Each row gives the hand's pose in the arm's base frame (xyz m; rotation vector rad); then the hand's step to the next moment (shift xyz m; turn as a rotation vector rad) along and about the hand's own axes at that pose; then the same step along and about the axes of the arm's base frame.
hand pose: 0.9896 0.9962 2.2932 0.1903 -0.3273 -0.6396
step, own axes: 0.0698 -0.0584 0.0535 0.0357 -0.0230 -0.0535
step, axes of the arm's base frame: 0.0013 -0.0926 0.0506 0.0332 -0.0360 -0.0476
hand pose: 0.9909 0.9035 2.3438 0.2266 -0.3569 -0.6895
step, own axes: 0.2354 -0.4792 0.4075 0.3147 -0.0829 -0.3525
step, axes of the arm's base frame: -0.2692 -0.5490 0.2778 0.3156 -0.2380 -0.2719
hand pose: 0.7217 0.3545 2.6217 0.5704 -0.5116 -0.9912
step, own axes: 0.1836 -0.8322 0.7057 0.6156 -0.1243 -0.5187
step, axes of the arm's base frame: -0.8840 -0.6655 0.0053 0.5323 -0.4853 -0.3803
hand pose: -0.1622 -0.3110 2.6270 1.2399 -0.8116 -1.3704
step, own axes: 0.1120 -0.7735 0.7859 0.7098 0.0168 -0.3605
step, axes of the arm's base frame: -0.9421 -0.0804 -0.5783 0.4270 -0.6304 -0.2331
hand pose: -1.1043 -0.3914 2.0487 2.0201 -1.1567 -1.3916
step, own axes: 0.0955 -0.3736 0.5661 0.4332 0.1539 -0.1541
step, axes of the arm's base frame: -0.3525 0.1925 -0.5548 0.1444 -0.4584 -0.0645
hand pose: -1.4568 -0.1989 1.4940 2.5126 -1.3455 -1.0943
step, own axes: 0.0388 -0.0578 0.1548 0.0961 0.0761 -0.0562
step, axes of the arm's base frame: -0.0434 0.0434 -0.1583 0.0168 -0.1325 0.0183
